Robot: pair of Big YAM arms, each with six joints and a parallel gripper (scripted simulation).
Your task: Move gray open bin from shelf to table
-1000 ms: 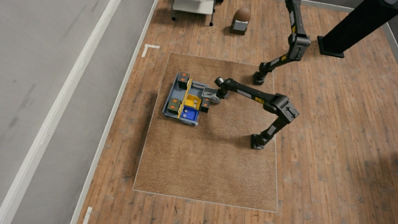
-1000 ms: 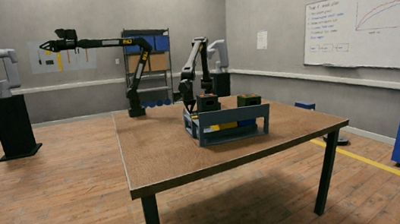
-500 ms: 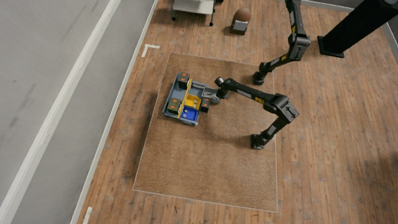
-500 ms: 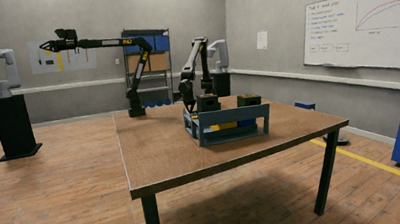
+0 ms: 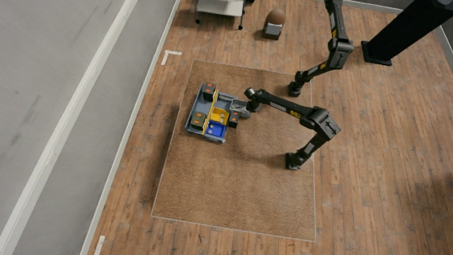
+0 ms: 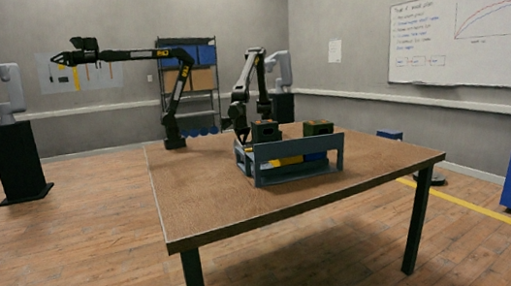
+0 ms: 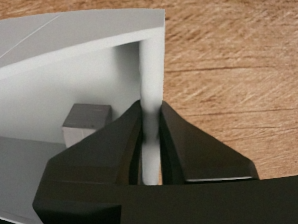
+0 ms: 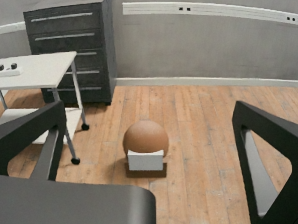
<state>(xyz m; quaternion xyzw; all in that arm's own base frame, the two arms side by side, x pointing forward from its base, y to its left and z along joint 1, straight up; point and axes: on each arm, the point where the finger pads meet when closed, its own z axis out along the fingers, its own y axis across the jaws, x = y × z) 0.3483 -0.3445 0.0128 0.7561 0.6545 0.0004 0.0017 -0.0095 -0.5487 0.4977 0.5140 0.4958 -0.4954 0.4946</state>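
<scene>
Now: the gray open bin 80 mm ahead of my left hand and 10 mm to the right of it. From my left hand the other things lie so: blue-gray shelf 290 mm ahead, 80 mm to the left, 10 mm above; then yellow bin 260 mm ahead, 80 mm to the left, 10 mm below; then blue bin 270 mm ahead, 200 mm to the left, 10 mm below.
</scene>
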